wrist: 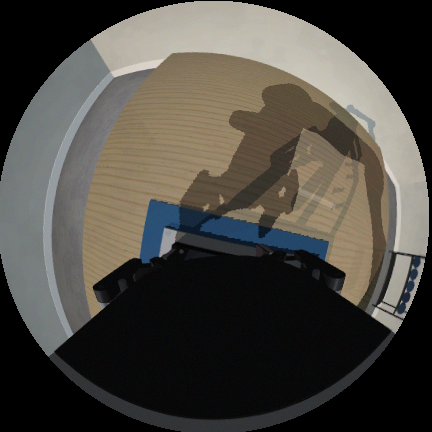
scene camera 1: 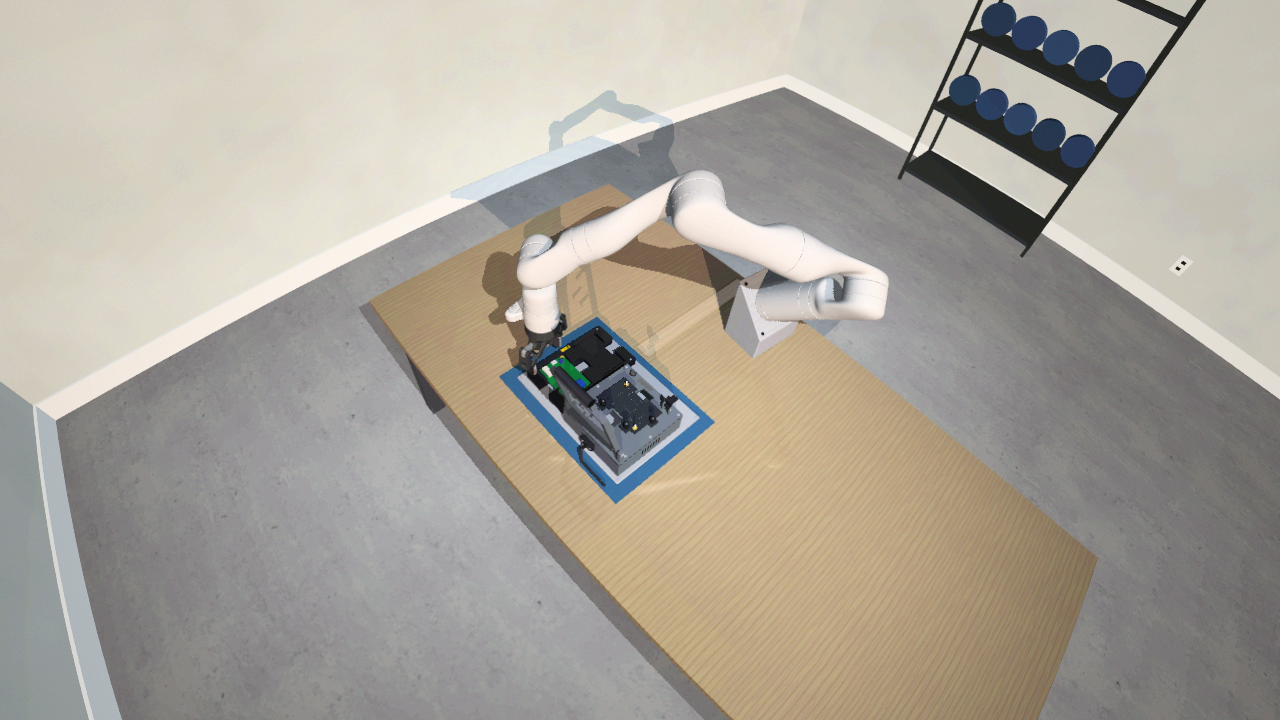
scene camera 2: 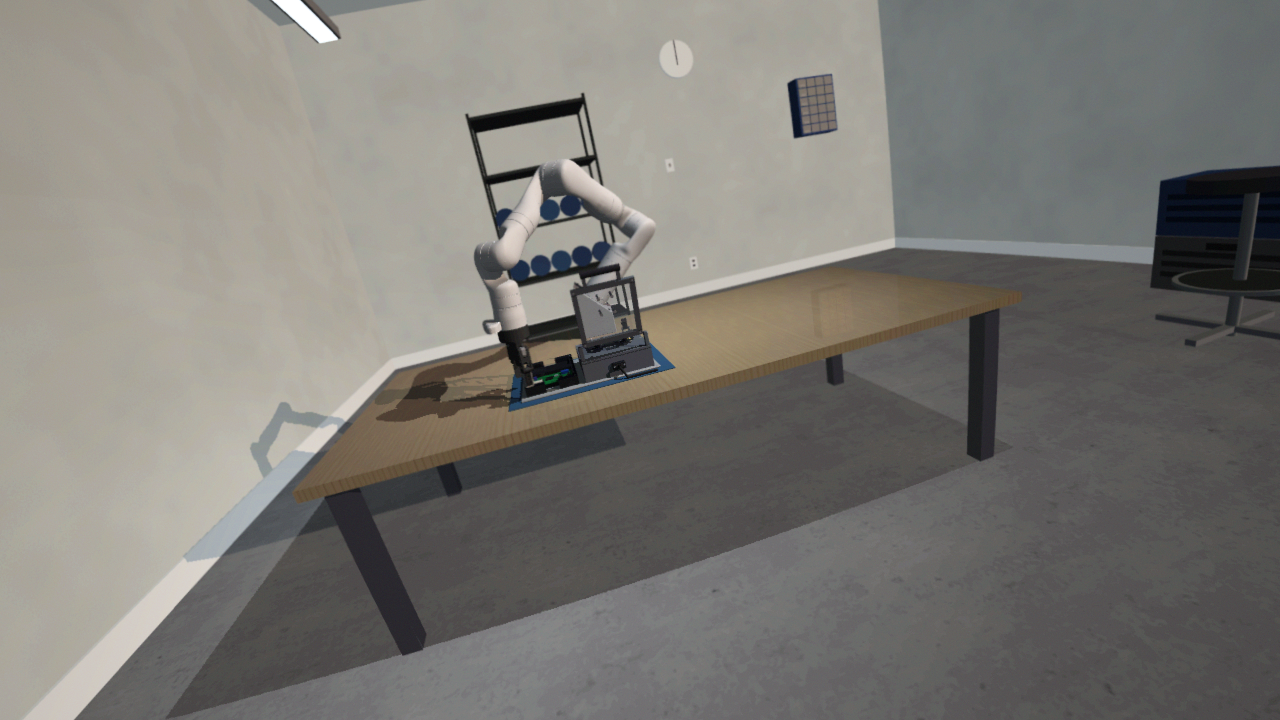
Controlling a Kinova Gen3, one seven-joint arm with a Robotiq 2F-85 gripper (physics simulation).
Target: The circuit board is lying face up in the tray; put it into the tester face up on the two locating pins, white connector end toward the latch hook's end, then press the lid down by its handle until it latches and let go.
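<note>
The green circuit board lies in the black tray at the far-left end of the blue mat. My gripper is open and empty. It points down, low over the tray's outer end, beside the board. The grey tester stands on the mat next to the tray. Its lid is up, standing upright. In the wrist view the gripper's dark body hides the board and tray; only the spread fingers show.
The wooden table stretches far to the right of the mat. The arm's grey base block stands at the table's back edge. A black shelf rack with blue discs stands by the wall.
</note>
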